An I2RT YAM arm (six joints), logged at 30 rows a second.
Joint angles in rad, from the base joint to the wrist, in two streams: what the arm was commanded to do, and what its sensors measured. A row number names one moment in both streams.
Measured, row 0: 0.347, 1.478, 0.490, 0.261, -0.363, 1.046
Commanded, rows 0 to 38: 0.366, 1.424, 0.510, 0.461, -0.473, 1.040; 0.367, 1.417, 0.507, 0.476, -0.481, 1.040; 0.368, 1.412, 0.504, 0.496, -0.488, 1.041; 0.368, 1.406, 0.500, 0.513, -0.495, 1.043; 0.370, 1.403, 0.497, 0.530, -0.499, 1.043; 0.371, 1.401, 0.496, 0.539, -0.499, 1.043; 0.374, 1.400, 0.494, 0.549, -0.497, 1.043; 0.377, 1.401, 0.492, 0.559, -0.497, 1.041; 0.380, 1.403, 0.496, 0.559, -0.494, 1.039; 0.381, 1.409, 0.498, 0.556, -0.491, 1.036; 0.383, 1.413, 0.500, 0.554, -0.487, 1.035; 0.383, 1.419, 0.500, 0.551, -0.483, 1.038; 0.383, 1.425, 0.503, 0.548, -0.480, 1.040; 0.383, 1.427, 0.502, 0.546, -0.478, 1.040; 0.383, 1.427, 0.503, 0.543, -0.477, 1.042; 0.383, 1.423, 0.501, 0.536, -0.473, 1.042; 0.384, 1.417, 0.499, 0.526, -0.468, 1.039; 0.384, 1.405, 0.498, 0.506, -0.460, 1.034; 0.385, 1.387, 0.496, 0.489, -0.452, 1.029; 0.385, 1.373, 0.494, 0.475, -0.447, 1.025; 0.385, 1.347, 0.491, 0.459, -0.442, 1.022; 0.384, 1.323, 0.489, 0.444, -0.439, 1.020; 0.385, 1.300, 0.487, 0.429, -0.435, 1.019; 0.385, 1.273, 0.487, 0.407, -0.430, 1.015; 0.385, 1.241, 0.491, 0.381, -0.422, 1.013; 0.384, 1.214, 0.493, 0.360, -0.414, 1.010; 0.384, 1.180, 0.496, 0.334, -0.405, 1.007; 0.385, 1.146, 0.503, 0.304, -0.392, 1.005; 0.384, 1.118, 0.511, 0.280, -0.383, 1.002; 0.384, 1.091, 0.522, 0.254, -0.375, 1.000; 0.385, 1.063, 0.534, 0.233, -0.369, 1.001; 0.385, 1.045, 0.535, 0.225, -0.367, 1.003; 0.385, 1.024, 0.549, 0.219, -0.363, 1.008; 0.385, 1.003, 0.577, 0.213, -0.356, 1.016; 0.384, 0.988, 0.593, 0.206, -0.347, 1.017; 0.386, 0.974, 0.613, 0.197, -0.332, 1.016; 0.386, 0.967, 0.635, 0.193, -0.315, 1.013; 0.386, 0.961, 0.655, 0.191, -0.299, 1.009; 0.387, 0.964, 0.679, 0.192, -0.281, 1.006
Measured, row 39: 0.382, 1.002, 0.596, 0.110, -0.337, 1.018
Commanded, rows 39 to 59: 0.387, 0.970, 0.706, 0.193, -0.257, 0.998; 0.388, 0.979, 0.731, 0.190, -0.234, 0.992; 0.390, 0.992, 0.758, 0.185, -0.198, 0.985; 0.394, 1.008, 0.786, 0.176, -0.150, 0.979; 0.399, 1.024, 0.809, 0.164, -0.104, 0.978; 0.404, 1.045, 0.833, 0.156, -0.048, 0.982; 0.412, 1.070, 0.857, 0.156, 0.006, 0.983; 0.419, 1.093, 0.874, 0.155, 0.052, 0.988; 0.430, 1.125, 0.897, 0.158, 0.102, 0.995; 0.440, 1.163, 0.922, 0.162, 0.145, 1.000; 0.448, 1.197, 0.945, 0.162, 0.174, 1.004; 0.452, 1.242, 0.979, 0.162, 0.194, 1.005; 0.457, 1.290, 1.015, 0.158, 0.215, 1.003; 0.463, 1.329, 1.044, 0.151, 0.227, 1.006; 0.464, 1.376, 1.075, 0.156, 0.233, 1.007; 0.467, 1.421, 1.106, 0.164, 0.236, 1.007; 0.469, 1.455, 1.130, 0.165, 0.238, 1.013; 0.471, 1.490, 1.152, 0.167, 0.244, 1.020; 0.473, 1.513, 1.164, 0.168, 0.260, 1.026; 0.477, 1.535, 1.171, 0.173, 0.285, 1.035; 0.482, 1.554, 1.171, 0.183, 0.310, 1.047
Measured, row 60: 0.470, 1.536, 1.126, 0.086, 0.214, 1.022
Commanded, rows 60 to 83: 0.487, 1.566, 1.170, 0.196, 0.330, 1.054; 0.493, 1.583, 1.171, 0.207, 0.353, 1.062; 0.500, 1.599, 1.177, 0.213, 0.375, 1.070; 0.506, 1.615, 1.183, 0.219, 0.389, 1.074; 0.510, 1.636, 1.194, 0.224, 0.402, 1.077; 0.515, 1.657, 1.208, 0.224, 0.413, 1.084; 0.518, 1.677, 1.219, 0.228, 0.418, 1.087; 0.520, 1.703, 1.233, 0.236, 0.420, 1.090; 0.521, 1.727, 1.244, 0.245, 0.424, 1.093; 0.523, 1.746, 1.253, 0.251, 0.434, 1.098; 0.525, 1.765, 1.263, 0.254, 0.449, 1.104; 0.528, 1.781, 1.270, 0.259, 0.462, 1.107; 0.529, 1.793, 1.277, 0.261, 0.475, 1.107; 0.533, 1.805, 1.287, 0.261, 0.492, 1.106; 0.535, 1.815, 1.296, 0.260, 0.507, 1.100; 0.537, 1.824, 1.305, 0.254, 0.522, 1.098; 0.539, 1.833, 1.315, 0.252, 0.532, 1.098; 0.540, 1.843, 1.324, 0.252, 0.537, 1.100; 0.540, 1.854, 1.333, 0.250, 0.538, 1.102; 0.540, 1.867, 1.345, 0.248, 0.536, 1.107; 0.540, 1.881, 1.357, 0.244, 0.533, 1.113; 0.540, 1.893, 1.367, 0.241, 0.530, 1.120; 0.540, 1.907, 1.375, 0.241, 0.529, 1.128; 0.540, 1.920, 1.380, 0.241, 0.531, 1.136
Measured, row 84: 0.533, 1.899, 1.329, 0.139, 0.496, 1.111
